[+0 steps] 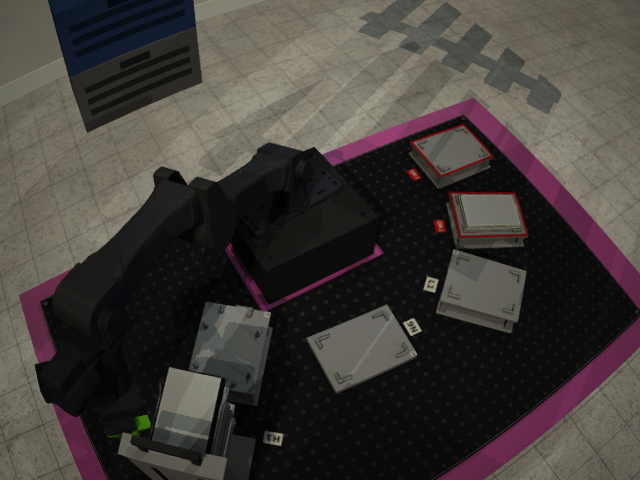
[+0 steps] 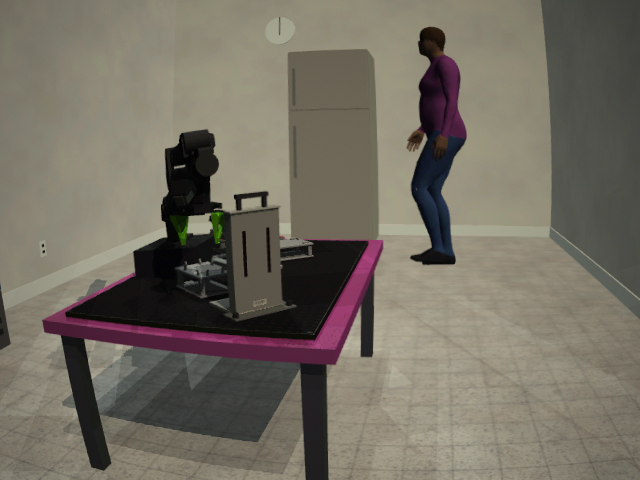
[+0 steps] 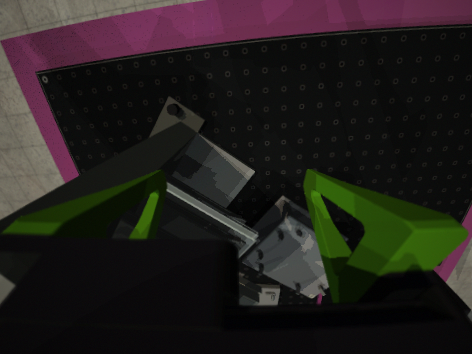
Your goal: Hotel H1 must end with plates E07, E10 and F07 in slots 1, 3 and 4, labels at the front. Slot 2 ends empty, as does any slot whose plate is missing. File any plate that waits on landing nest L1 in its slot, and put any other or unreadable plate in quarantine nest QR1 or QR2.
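Note:
Hotel H1 stands upright at the near left, with a handle on top; a pale textured face and several thin upright edges show within it. Which slots hold plates, and their labels, I cannot tell. My gripper is open and empty, its green fingers above and beside the hotel. Landing nest L1 has a bare top. A pale plate lies flat on QR1; its label is unreadable. QR2 has a bare top.
A pinned stand is close beside the hotel. Nest N6, low and bare, lies mid-table. The arm's black base stands at the back. A person stands beyond the table.

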